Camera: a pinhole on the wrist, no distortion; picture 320 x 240 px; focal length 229.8 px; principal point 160.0 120.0 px. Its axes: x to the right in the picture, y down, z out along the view. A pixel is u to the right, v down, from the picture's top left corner.
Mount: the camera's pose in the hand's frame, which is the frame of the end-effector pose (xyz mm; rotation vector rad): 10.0 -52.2 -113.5 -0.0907 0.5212 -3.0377
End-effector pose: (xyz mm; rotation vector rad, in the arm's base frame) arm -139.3 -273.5 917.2 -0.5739 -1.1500 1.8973
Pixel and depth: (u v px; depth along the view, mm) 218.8 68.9 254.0
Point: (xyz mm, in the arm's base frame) -187.2 -359.8 1063.2
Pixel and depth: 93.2 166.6 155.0
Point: -136.9 -196.3 1043.0
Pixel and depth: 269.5 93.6 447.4
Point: -215.1 -546.3 1217.5
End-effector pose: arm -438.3 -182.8 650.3 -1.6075 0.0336 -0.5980
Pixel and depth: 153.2 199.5 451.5
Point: -396.6 82.5 995.9
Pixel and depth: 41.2 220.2 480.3
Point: -206.2 -0.4 1121.5
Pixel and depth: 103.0 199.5 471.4
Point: -303.8 55.5 1038.7
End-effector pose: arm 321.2 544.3 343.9 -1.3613 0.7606 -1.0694
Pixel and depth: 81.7 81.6 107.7
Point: 322.7 499.6 418.5
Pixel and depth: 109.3 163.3 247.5
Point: 417.4 524.4 538.7
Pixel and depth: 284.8 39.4 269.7
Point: 430.8 731.6 405.3
